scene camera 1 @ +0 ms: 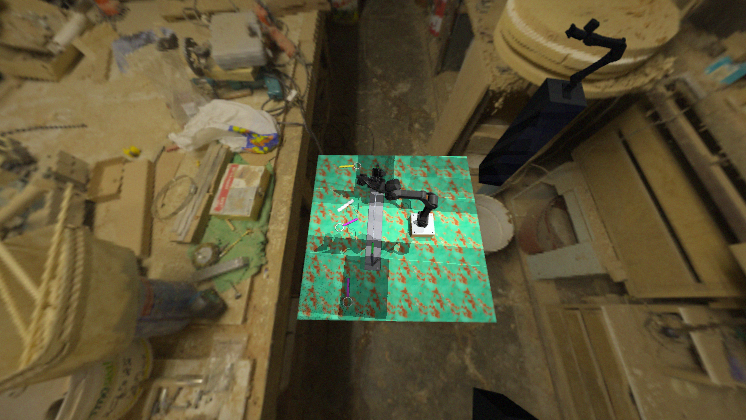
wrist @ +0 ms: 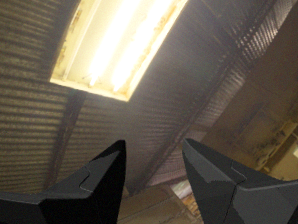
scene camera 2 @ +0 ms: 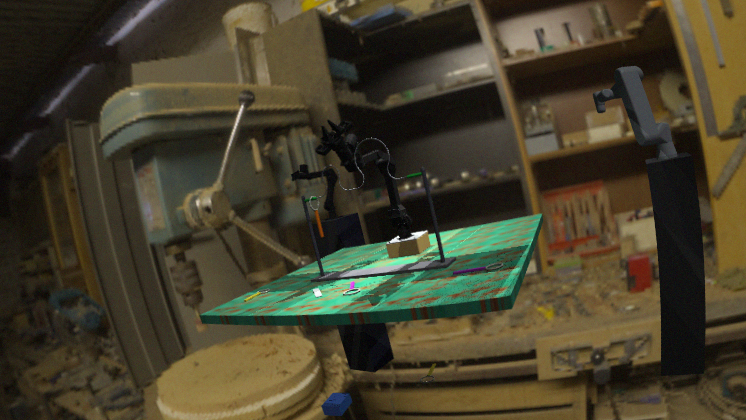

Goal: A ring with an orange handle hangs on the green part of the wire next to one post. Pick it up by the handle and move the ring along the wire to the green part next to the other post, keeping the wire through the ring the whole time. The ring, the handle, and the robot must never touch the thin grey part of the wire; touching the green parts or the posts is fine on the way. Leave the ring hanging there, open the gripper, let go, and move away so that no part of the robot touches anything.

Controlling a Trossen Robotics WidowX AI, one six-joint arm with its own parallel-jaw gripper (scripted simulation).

Note:
In view: my gripper (scene camera 2: 325, 122).
My gripper shows as well in the wrist view (wrist: 154, 146).

